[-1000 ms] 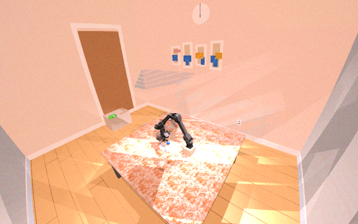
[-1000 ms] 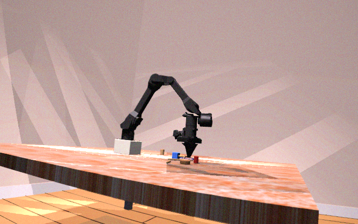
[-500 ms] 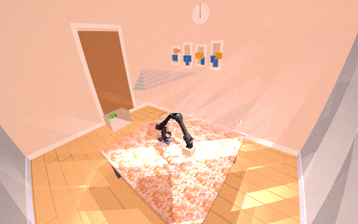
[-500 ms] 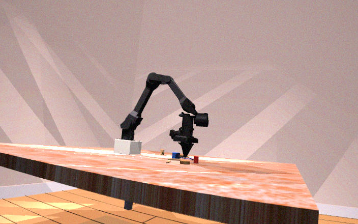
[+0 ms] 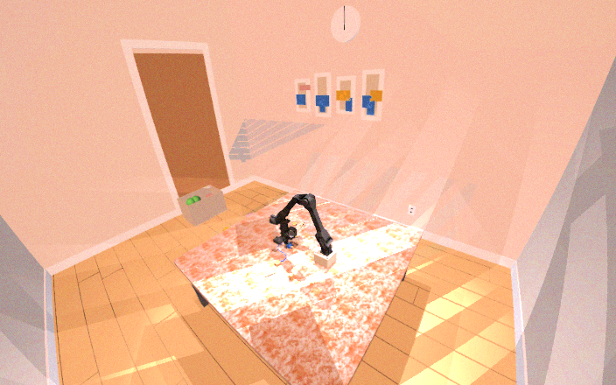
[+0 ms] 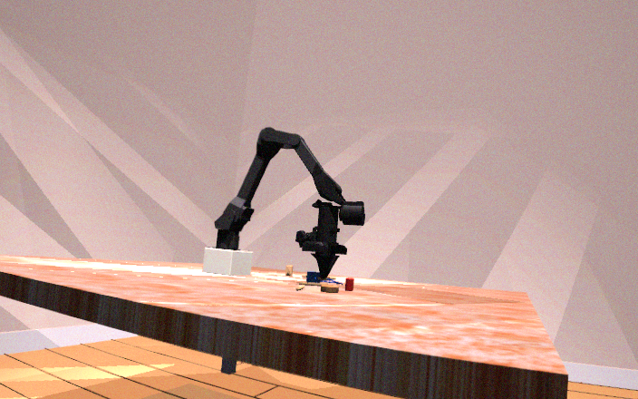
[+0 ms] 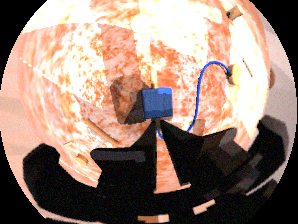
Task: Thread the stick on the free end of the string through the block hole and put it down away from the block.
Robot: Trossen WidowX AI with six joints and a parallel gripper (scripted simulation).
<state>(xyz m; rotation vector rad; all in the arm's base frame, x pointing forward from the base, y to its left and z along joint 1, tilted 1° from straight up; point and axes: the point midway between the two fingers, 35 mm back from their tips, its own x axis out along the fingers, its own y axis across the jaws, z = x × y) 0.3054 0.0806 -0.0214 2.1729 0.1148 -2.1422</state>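
The thin wooden stick lies 10 mm behind my gripper tip. From my gripper tip the other things lie so: flat round wooden button: 140 mm ahead, 210 mm to the right, 10 mm below; then red cylinder: 140 mm ahead, 120 mm to the right; then round button: 90 mm behind, 150 mm to the left, 10 mm below.
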